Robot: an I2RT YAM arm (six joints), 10 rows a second.
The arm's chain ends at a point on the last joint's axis. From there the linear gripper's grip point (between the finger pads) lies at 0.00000 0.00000 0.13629 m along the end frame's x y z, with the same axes.
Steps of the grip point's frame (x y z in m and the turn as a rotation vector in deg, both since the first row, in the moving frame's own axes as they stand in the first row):
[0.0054 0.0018 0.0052 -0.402 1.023 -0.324]
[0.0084 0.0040 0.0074 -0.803 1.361 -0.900]
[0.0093 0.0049 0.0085 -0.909 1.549 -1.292]
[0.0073 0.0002 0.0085 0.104 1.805 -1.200]
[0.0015 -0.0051 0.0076 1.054 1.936 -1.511]
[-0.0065 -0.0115 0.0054 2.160 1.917 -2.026]
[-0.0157 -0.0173 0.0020 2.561 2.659 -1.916]
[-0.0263 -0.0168 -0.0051 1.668 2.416 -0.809]
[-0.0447 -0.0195 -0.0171 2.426 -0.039 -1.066]
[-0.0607 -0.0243 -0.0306 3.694 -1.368 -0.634]
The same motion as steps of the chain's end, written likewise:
[0.0030 0.0009 0.0052 -0.402 1.023 -0.324]
[0.0051 0.0021 0.0075 -0.803 1.361 -0.900]
[0.0056 0.0028 0.0086 -0.909 1.549 -1.292]
[0.0030 0.0005 0.0086 0.104 1.805 -1.200]
[-0.0031 -0.0025 0.0077 1.054 1.936 -1.511]
[-0.0110 -0.0063 0.0056 2.160 1.917 -2.026]
[-0.0219 -0.0111 0.0023 2.561 2.659 -1.916]
[-0.0320 -0.0128 -0.0049 1.668 2.416 -0.809]
[-0.0446 -0.0137 -0.0170 2.426 -0.039 -1.066]
[-0.0574 -0.0155 -0.0303 3.694 -1.368 -0.634]

